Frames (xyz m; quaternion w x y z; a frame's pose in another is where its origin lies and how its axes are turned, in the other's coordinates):
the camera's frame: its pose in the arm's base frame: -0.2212 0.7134 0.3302 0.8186 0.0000 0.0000 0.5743
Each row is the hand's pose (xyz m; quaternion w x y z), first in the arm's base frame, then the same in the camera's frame.
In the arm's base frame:
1: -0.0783 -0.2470 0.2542 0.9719 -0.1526 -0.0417 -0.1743
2: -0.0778 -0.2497 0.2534 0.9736 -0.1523 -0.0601 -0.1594
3: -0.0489 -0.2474 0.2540 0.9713 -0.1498 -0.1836 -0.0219
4: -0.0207 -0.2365 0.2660 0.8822 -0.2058 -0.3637 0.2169
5: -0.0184 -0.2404 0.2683 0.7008 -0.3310 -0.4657 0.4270
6: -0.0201 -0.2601 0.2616 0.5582 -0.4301 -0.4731 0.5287
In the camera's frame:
1: -0.8544 -0.4612 -0.0760 0.6955 -0.1489 0.0535 -0.7009
2: -0.8568 -0.4626 -0.0768 0.7054 -0.1592 0.0383 -0.6896
3: -0.8448 -0.4890 -0.0762 0.7825 -0.2281 -0.0643 -0.5758
4: -0.8250 -0.5118 -0.0642 0.8468 -0.3774 -0.1795 -0.3291
5: -0.8279 -0.5153 -0.0619 0.8190 -0.5385 -0.1911 -0.0529
6: -0.8470 -0.5204 -0.0686 0.7606 -0.6238 -0.1403 0.1122

